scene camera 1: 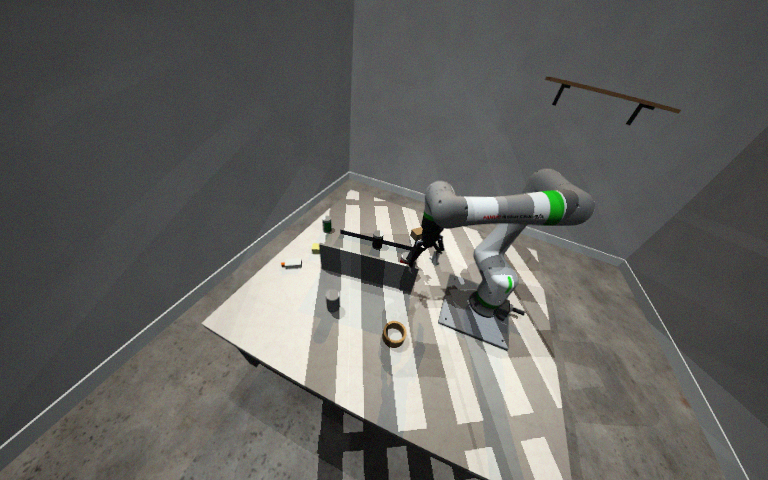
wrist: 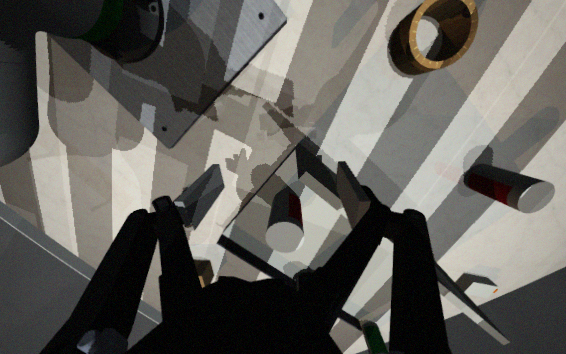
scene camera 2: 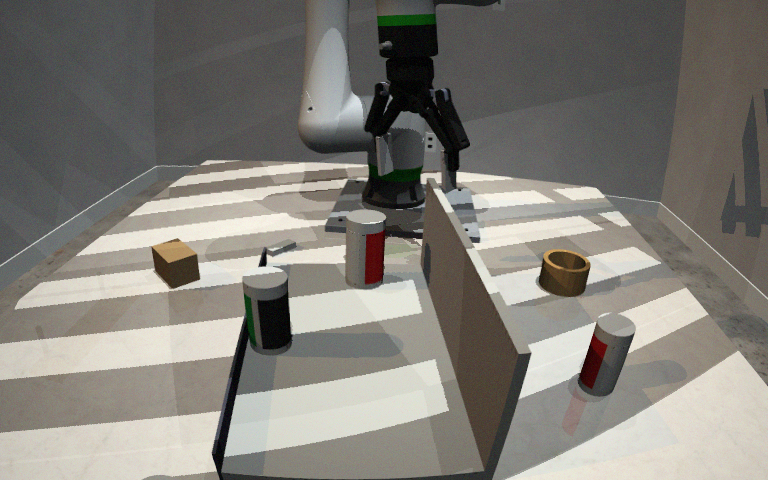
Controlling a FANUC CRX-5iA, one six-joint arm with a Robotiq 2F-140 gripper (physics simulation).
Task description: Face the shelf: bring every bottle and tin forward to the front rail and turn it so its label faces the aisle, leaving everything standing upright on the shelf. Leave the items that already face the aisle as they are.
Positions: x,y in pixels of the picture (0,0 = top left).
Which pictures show my gripper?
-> Scene camera 1, the wrist view and scene camera 2: all of them.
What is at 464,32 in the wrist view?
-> A tan ring.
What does the brown box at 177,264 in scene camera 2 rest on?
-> The table.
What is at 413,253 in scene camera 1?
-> My gripper.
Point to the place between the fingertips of my gripper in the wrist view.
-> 277,175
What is my gripper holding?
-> Nothing.
